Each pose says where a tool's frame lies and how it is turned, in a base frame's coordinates. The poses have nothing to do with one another.
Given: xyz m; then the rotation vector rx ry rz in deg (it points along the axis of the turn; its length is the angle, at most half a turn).
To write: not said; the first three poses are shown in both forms.
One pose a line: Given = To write
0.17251 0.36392 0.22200 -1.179 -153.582 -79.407 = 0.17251 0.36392 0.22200 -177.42 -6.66 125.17
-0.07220 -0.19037 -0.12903 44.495 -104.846 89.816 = -0.07220 -0.19037 -0.12903 -175.70 -49.44 -100.81
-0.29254 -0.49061 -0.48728 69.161 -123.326 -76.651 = -0.29254 -0.49061 -0.48728 -126.26 8.44 120.56
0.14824 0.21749 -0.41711 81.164 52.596 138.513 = 0.14824 0.21749 -0.41711 139.12 -46.12 59.62
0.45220 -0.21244 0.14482 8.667 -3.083 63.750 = 0.45220 -0.21244 0.14482 63.55 -6.82 5.46
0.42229 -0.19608 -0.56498 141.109 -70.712 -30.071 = 0.42229 -0.19608 -0.56498 -55.66 10.01 152.76
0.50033 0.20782 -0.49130 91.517 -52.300 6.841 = 0.50033 0.20782 -0.49130 -35.20 -33.23 108.40
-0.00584 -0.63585 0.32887 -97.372 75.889 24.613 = -0.00584 -0.63585 0.32887 -58.02 46.75 -140.07
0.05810 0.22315 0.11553 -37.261 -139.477 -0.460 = 0.05810 0.22315 0.11553 146.96 -34.35 -169.90
